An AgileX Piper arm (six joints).
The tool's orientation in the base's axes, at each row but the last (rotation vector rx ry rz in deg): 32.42, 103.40, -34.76; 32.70, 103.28, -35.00; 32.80, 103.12, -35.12; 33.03, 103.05, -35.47; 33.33, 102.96, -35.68; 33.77, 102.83, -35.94; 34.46, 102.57, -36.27; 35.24, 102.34, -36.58; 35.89, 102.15, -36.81
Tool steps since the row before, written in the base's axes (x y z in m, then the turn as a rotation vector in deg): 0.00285, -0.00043, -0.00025, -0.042, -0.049, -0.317; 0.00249, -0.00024, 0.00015, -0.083, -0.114, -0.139; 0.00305, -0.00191, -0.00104, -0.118, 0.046, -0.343; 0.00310, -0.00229, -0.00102, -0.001, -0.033, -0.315; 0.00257, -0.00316, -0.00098, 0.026, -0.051, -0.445; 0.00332, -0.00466, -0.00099, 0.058, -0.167, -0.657; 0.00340, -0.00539, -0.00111, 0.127, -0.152, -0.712; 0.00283, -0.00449, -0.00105, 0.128, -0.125, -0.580; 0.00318, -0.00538, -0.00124, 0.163, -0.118, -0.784
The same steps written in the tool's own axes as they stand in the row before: -0.00062, 0.00154, 0.00237, 0.310, -0.023, 0.088; -0.00088, 0.00141, 0.00187, 0.147, -0.121, 0.054; -0.00004, 0.00068, 0.00368, 0.365, 0.002, -0.021; -0.00011, 0.00045, 0.00396, 0.298, 0.016, 0.106; -0.00007, -0.00053, 0.00416, 0.413, 0.037, 0.171; -0.00041, -0.00110, 0.00569, 0.596, 0.001, 0.328; -0.00039, -0.00150, 0.00628, 0.631, 0.065, 0.380; -0.00022, -0.00118, 0.00528, 0.507, 0.069, 0.327; -0.00024, -0.00150, 0.00619, 0.693, 0.122, 0.400
